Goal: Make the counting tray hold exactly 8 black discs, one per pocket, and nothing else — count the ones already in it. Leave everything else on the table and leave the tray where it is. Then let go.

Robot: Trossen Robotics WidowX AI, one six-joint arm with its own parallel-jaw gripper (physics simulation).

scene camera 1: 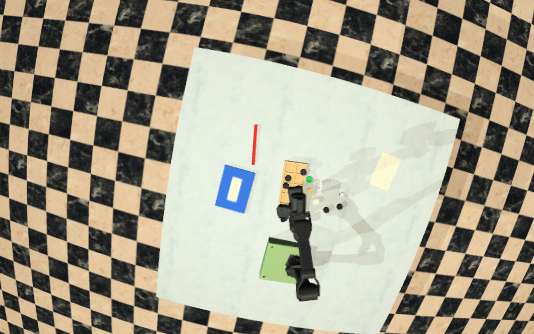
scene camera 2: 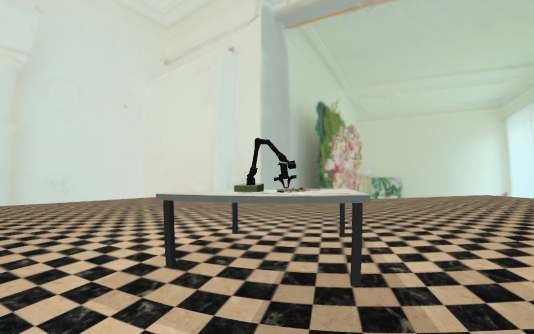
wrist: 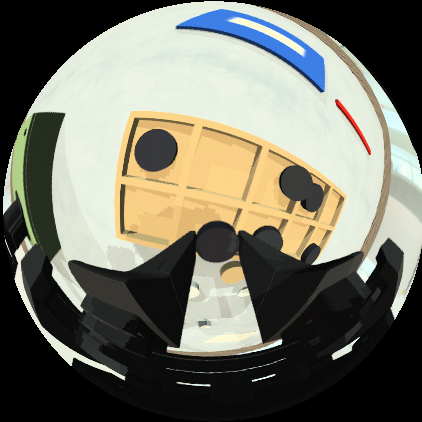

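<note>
The tan counting tray (scene camera 1: 282, 196) (wrist: 225, 160) is a two-row grid of pockets. In the wrist view, black discs lie in it: one disc (wrist: 156, 150) in a far-left corner pocket, another (wrist: 296, 183), a third (wrist: 312, 197), and two in the near row, one disc (wrist: 268, 240) and another (wrist: 311, 253). My gripper (scene camera 2: 286, 186) (wrist: 216, 236) is shut on a black disc (wrist: 216, 245), above the tray's near row, hiding part of it. The arm covers the fingertips in scene camera 1. Two loose black discs (scene camera 1: 326, 210) (scene camera 1: 339, 206) lie right of the tray.
Beside the tray lie a green disc (scene camera 1: 309, 179), tan disc (scene camera 1: 309, 191) (wrist: 231, 274), whitish disc (scene camera 1: 316, 202) and small cube (scene camera 1: 342, 194). A blue panel (scene camera 1: 223, 192) (wrist: 312, 70), red stick (scene camera 1: 254, 145) (wrist: 355, 125), cream sheet (scene camera 1: 385, 171) and green block (scene camera 1: 276, 262) stand farther off.
</note>
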